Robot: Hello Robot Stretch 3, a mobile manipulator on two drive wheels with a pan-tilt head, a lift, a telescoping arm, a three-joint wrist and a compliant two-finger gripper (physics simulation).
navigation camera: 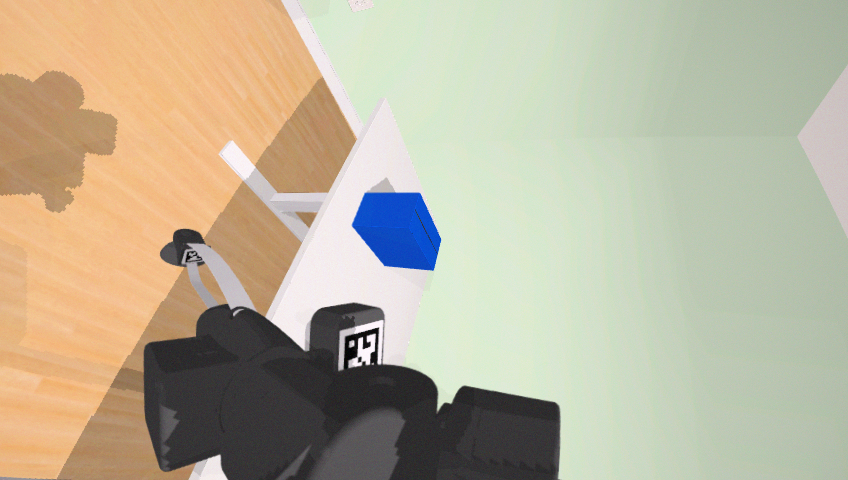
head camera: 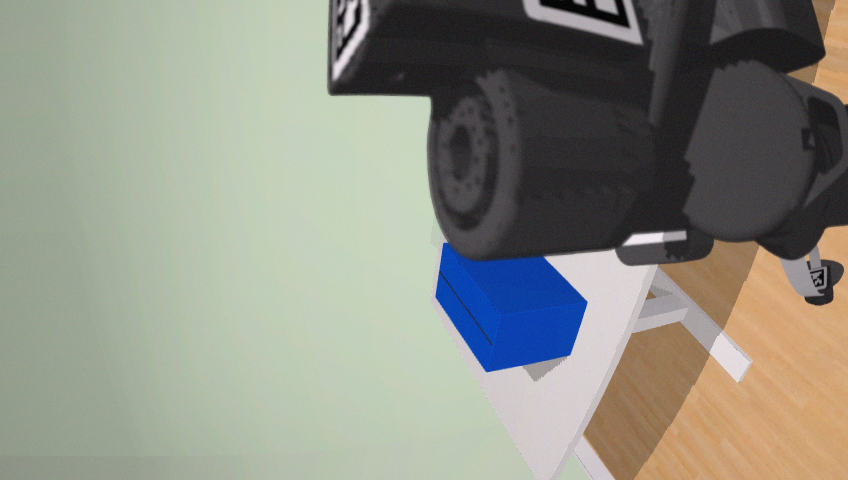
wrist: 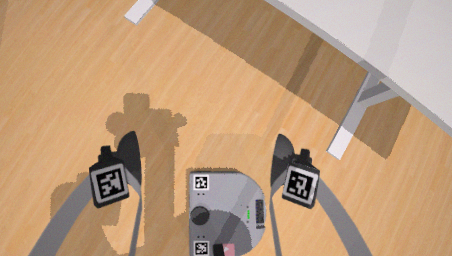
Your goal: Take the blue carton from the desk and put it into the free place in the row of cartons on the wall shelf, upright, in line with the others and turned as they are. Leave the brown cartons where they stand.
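Frame: origin at the robot's base, x ahead, y left, z up, level; millimetres.
Where they show: gripper, fingertip midpoint: point(navigation camera: 179, 306).
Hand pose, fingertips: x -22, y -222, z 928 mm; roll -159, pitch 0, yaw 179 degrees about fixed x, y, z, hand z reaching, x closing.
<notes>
After its pixels a point has its place.
The blue carton point(head camera: 511, 309) @(x 73, y -835, z 875 mm) point(navigation camera: 395, 228) @(x 76, y -829, z 858 mm) stands on the white desk point(head camera: 553, 404) @(x 292, y -948, z 721 mm) point(navigation camera: 339, 267) @(x -37, y -779, z 721 mm) point(wrist: 340, 25), near the edge along the wall. A thin dark line runs across its wall-facing side. The wrist covers part of it in the head view. My gripper point(wrist: 207, 151) @(x -22, y -222, z 928 mm) is open, its fingertips wide apart with floor and the robot's base seen between them. It points down beside the desk, on the room side, apart from the carton. The carton does not show in the wrist view. The wall shelf and the brown cartons do not show in these views.
A desk leg point(head camera: 714, 333) point(navigation camera: 241, 163) point(wrist: 350, 125) juts out over the wooden floor. The robot's base point(wrist: 225, 185) is below the gripper. The green wall point(head camera: 238, 237) @(x -115, y -1510, z 1281 mm) point(navigation camera: 565, 208) @(x 233, y -1730, z 1314 mm) runs along the desk's far edge. A wall outlet point(navigation camera: 360, 4) @(x 1120, y -1254, z 398 mm) is at the top.
</notes>
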